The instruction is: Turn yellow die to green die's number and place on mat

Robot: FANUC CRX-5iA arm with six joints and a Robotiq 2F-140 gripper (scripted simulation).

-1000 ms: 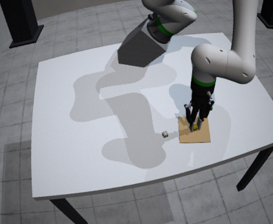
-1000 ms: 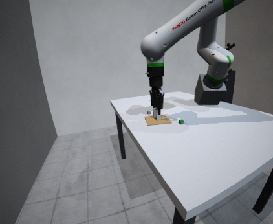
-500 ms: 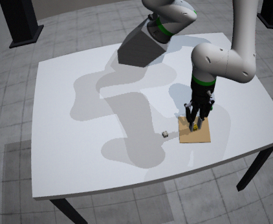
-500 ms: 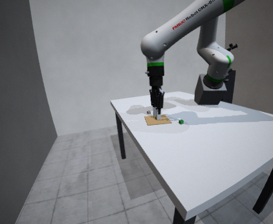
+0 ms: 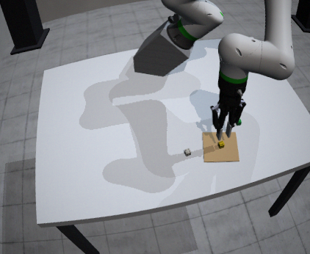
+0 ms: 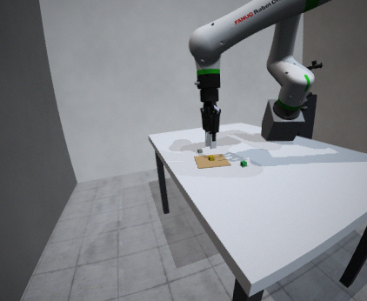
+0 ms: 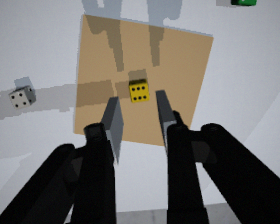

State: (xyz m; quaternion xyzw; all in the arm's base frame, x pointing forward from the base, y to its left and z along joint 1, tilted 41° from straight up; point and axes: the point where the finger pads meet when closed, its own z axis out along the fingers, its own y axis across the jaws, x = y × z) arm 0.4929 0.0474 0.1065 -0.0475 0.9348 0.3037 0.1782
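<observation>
The yellow die is 8 cm below my hand. Also, from my hand: white die (2 cm ahead, 13 cm to the right, 9 cm below); green die (11 cm behind, 10 cm to the left, 9 cm below); tan mat (10 cm below).
</observation>
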